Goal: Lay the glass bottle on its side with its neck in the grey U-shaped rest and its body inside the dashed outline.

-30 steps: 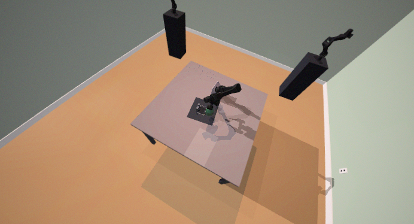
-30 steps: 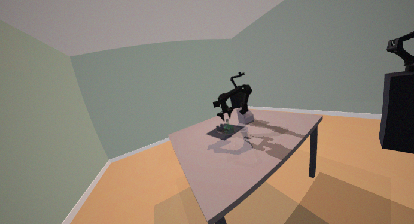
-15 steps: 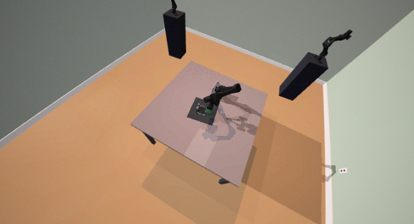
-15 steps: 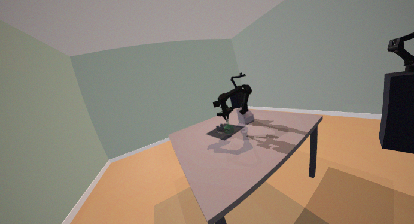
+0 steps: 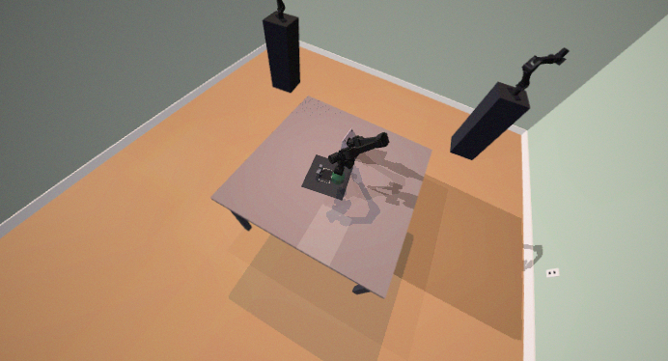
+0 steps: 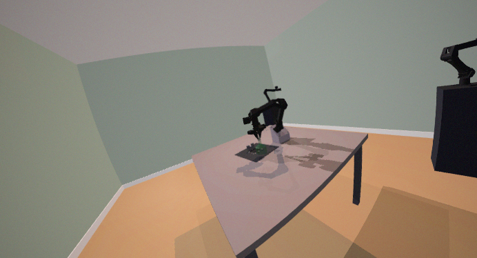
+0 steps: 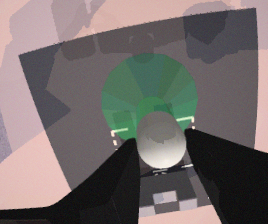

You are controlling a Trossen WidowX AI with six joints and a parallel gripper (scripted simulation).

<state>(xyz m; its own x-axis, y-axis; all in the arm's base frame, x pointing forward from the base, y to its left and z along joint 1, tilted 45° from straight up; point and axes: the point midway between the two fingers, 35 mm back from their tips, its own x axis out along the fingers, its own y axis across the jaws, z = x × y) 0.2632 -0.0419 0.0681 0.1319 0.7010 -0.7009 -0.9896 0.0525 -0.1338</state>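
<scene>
Now: gripper tip 50 mm above the green glass bottle. Also, from my gripper tip: dark mat: 140 mm below, 80 mm to the right.
</scene>
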